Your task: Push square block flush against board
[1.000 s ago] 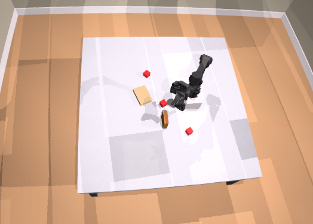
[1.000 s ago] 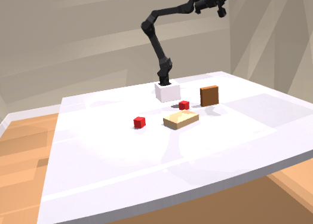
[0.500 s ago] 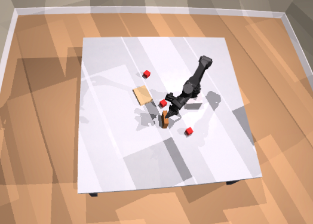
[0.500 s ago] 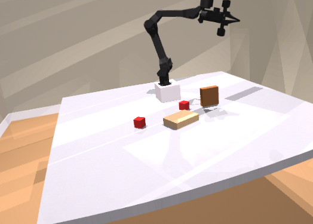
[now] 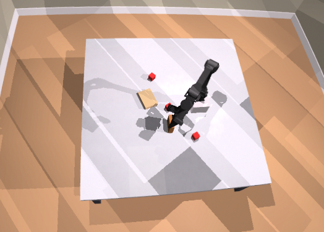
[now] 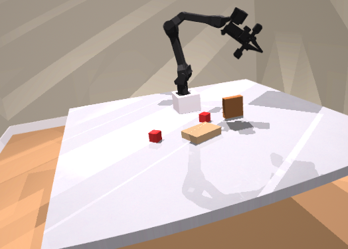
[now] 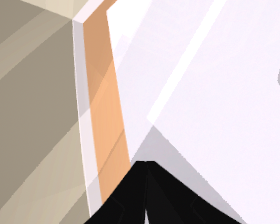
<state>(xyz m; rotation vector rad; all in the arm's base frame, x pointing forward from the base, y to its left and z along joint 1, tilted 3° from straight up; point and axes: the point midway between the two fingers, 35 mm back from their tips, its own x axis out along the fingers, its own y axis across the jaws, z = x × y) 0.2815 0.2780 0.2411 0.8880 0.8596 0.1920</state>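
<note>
Right now the orange square block is 70 mm behind my gripper tip, 130 mm to the right of it and 260 mm below it. Also, from my gripper tip: tan board (50 mm ahead, 360 mm to the right, 290 mm below).
</note>
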